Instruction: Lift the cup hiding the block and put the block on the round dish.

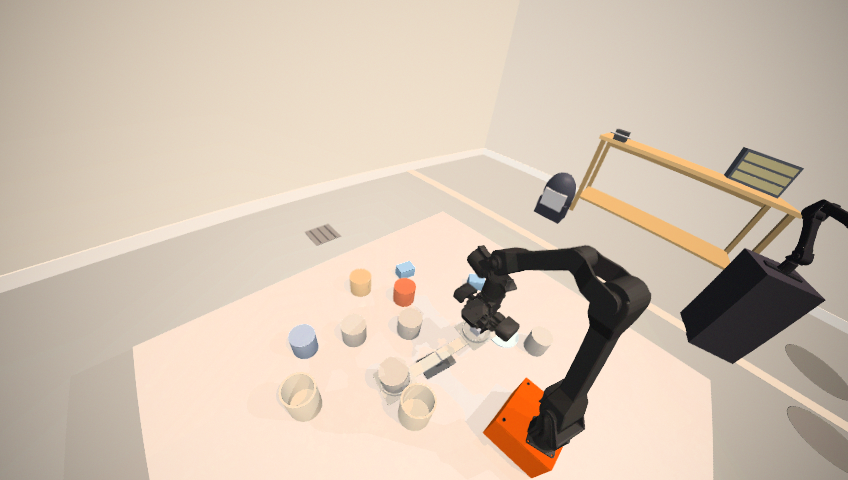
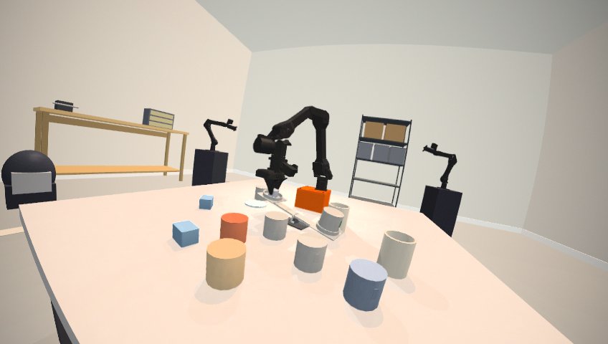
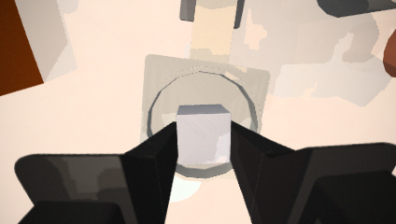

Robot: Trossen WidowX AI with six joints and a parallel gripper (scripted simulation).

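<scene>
The round white dish lies 80 mm behind my gripper tip, 100 mm to the right of it and 80 mm below it. Also, from my gripper tip: tan cup 380 mm ahead, 40 mm to the left, 50 mm below; then balance beam 50 mm ahead, 110 mm to the left, 40 mm below; then red cup 260 mm ahead, 30 mm to the right, 50 mm below.
</scene>
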